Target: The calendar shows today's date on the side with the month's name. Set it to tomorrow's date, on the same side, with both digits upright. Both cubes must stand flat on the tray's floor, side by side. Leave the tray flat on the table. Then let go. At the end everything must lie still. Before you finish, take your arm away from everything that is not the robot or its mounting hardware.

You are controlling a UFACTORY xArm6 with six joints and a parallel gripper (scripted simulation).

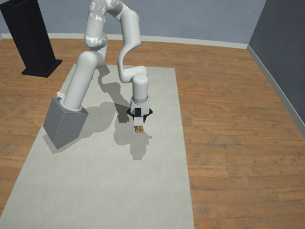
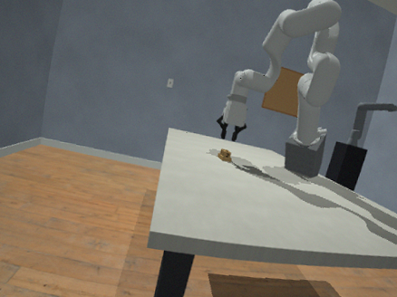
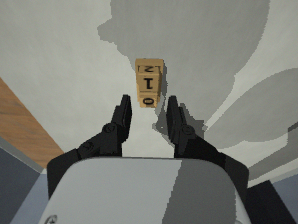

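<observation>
Now: the wooden digit cube 80 mm below my hand. From my hand the other things lie so: wooden calendar tray 20 mm to the left, 100 mm below.
</observation>
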